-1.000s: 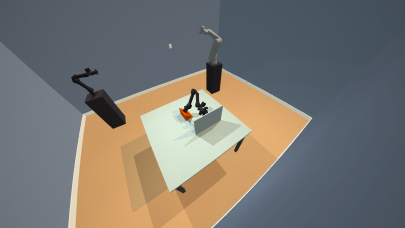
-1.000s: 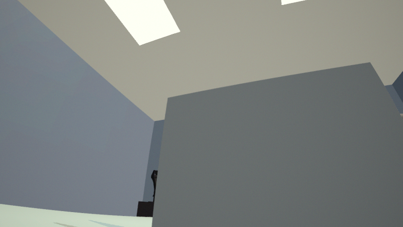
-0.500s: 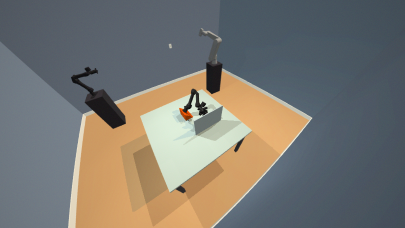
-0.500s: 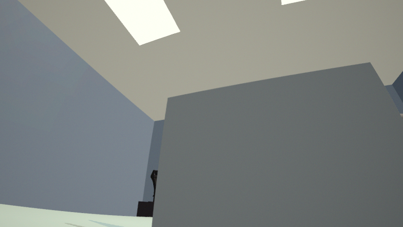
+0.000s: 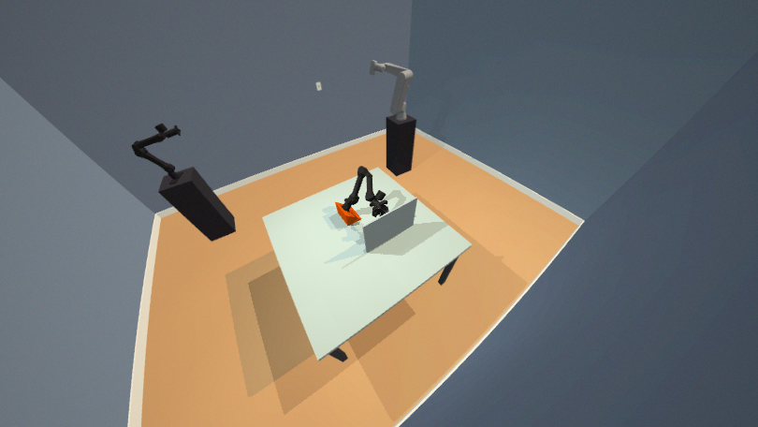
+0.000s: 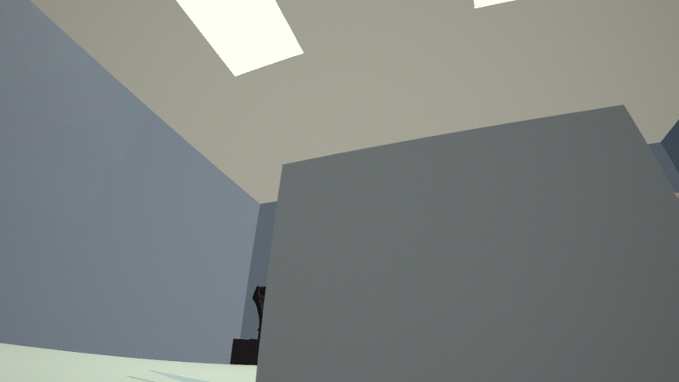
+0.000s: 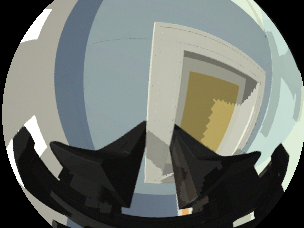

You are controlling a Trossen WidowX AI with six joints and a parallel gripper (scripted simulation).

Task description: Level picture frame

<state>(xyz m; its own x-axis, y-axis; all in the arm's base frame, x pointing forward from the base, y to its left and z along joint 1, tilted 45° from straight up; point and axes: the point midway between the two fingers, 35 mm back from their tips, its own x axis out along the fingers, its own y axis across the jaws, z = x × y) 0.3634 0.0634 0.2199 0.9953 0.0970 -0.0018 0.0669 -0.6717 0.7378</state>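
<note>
The picture frame lies 5 cm below my gripper tip. Also, from my gripper tip: wall panel: 1 cm ahead, 7 cm below.
</note>
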